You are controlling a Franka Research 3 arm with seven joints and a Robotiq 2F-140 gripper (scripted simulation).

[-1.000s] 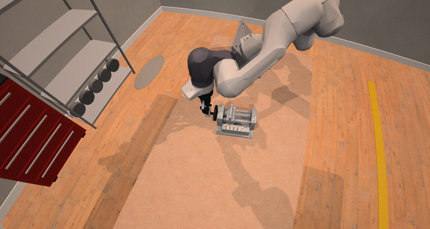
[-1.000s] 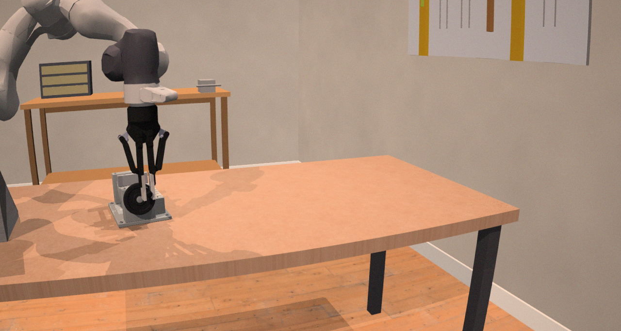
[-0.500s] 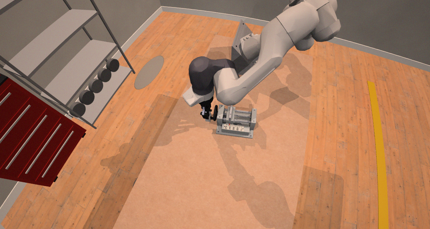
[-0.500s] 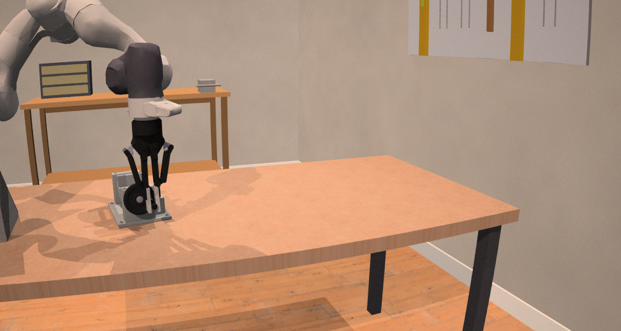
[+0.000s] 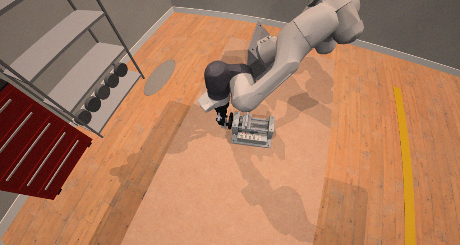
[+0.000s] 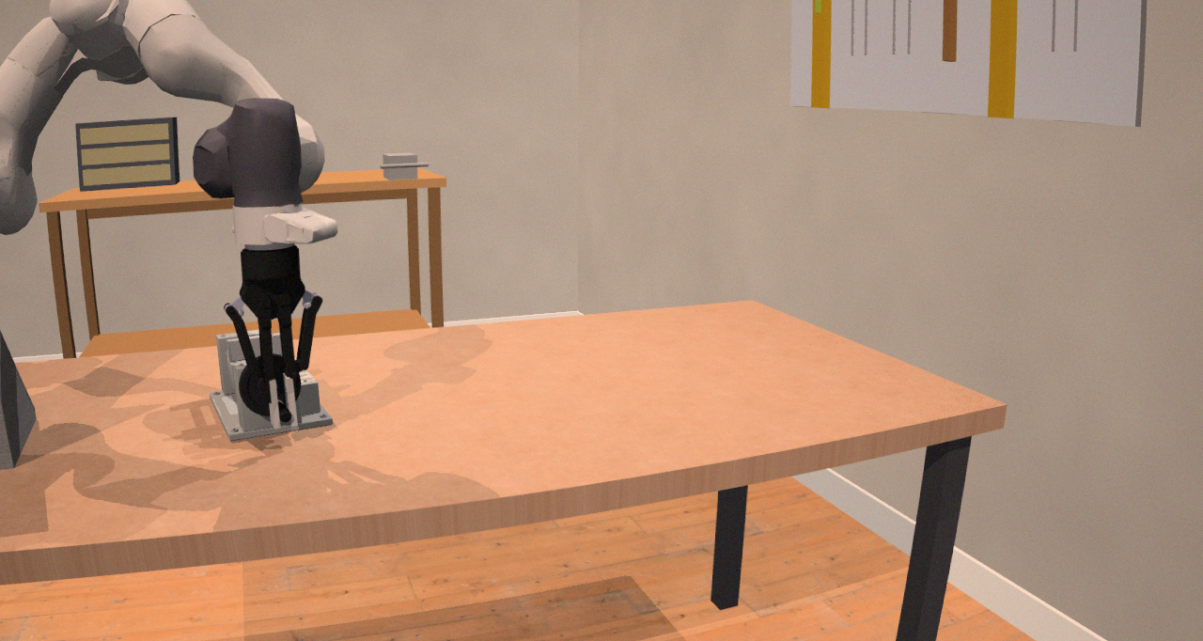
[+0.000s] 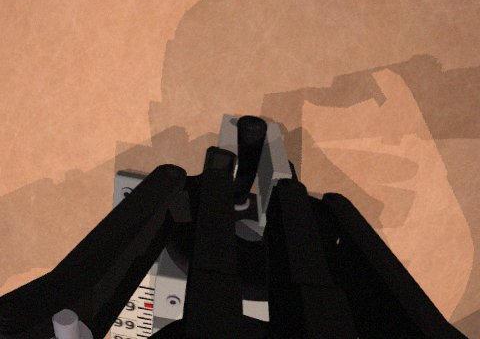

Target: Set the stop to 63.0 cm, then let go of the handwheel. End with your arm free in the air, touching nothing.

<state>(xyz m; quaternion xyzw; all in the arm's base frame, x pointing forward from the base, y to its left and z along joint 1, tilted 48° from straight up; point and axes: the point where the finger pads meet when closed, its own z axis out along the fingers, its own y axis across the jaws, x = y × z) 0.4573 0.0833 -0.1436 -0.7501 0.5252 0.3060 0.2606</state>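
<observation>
My hand is 20 mm to the right of the black handwheel, 10 mm past it and 10 mm above it. From my hand the other things lie so: sliding stop: 110 mm to the left, 30 mm behind, 30 mm above.
</observation>
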